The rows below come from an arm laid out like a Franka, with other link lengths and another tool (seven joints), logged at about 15 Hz.
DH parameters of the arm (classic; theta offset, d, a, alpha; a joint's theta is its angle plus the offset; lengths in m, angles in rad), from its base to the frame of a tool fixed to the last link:
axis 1: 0 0.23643 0 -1.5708
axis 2: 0 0 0 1.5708
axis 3: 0 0.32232 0.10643 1.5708
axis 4: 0 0 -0.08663 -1.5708
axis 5: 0 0.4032 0 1.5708
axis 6: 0 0 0.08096 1.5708
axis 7: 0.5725 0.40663 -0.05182 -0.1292
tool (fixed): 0 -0.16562 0 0
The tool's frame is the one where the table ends.
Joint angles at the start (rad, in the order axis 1, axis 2, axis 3, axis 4, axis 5, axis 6, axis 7):
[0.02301 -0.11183 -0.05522 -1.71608 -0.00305 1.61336 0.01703]
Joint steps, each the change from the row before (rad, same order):
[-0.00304 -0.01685 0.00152 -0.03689 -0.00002 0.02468 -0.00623]
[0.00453 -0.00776 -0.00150 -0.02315 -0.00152 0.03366 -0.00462]
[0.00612 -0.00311 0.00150 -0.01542 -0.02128 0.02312 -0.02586]
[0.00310 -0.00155 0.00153 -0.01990 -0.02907 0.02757 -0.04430]
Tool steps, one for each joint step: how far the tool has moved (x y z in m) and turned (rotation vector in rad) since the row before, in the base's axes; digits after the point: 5 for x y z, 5 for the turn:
[-0.00336 -0.00091 -0.00676 0.00049 -0.00467 0.00485]
[0.00245 0.00099 -0.00485 -0.00158 -0.01822 0.00781]
[0.00063 -0.00178 -0.00518 -0.02246 -0.01004 0.03534]
[0.00024 -0.00575 -0.00799 -0.03122 -0.00716 0.05252]

